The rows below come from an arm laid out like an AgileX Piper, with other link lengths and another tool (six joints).
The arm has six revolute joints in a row. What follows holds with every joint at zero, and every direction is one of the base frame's. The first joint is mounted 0.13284 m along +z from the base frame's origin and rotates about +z. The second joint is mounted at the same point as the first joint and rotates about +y. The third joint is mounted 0.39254 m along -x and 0.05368 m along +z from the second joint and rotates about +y. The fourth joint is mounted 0.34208 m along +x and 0.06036 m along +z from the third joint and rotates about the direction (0.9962, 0, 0.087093). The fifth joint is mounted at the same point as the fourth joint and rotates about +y. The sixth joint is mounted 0.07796 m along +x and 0.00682 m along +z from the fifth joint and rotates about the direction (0.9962, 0, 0.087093). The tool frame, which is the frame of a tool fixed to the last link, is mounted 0.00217 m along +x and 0.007 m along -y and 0.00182 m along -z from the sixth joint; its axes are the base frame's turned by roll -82.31, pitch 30.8 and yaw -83.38 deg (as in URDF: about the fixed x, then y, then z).
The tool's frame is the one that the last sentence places.
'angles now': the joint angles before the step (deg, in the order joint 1, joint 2, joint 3, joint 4, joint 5, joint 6). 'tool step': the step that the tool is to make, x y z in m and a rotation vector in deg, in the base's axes. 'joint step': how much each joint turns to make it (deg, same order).
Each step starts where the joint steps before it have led.
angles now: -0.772 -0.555 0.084 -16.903 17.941 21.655
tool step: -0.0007 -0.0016 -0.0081 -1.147 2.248 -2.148
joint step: -1.884 -0.148 0.889 -0.392 1.452 -0.887
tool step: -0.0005 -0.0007 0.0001 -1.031 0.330 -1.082
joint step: -1.245 -0.023 -0.035 -0.082 0.239 -1.006
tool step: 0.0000 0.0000 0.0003 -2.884 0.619 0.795
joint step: -0.037 -0.016 -0.019 0.402 0.118 -3.443
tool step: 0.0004 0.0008 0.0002 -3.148 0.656 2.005
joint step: 0.755 0.004 0.001 1.334 0.012 -4.675
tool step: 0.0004 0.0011 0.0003 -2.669 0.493 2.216
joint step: 0.962 -0.019 -0.025 1.690 0.019 -4.531
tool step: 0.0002 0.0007 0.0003 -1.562 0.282 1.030
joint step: 0.110 0.027 -0.035 1.502 -0.015 -3.177
